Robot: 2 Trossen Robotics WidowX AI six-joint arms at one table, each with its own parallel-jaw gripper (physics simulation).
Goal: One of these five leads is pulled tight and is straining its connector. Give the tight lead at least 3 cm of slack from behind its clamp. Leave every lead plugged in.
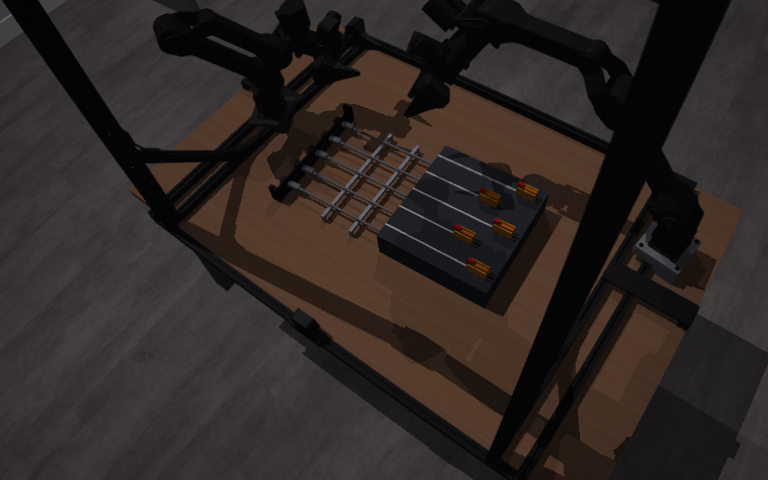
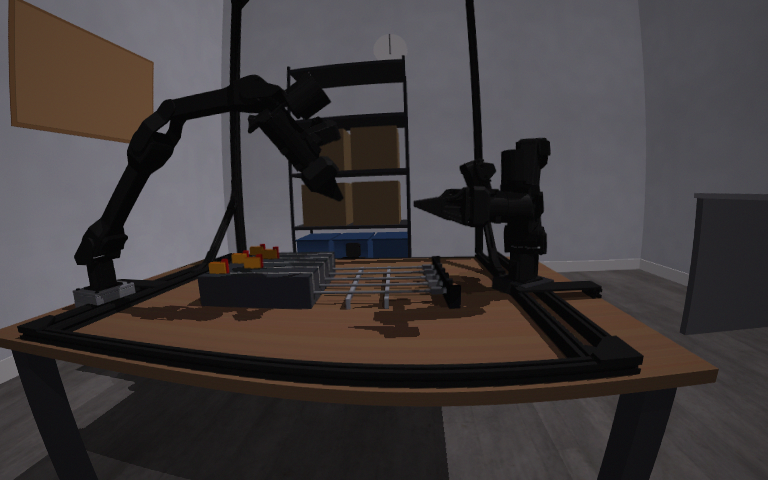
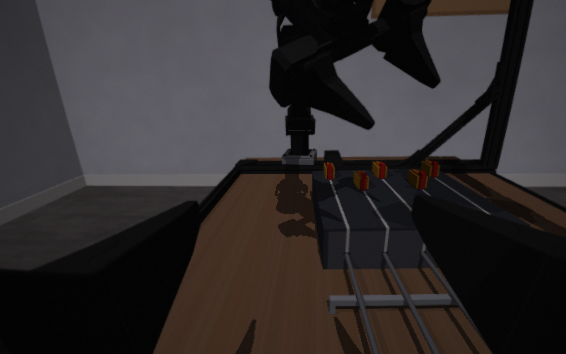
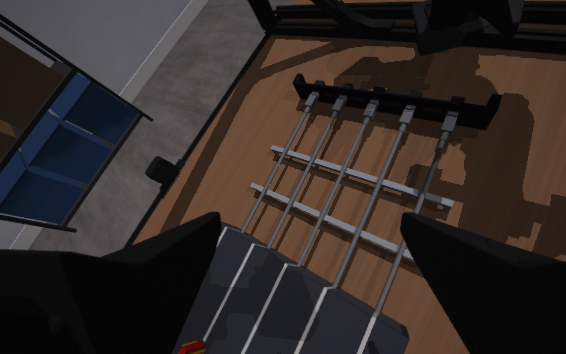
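Five grey leads run side by side from a black socket bar, over two grey cross bars, onto a dark block. Each lead ends at an orange and red clamp on the block. All leads look straight and plugged in. My right gripper is open and empty, raised above the block's near edge. My left gripper is open and empty, held level and high behind the socket bar.
Black frame rails edge the wooden table, with upright posts at the corners. A small black box sits on the front rail. A shelf rack with boxes stands behind the table.
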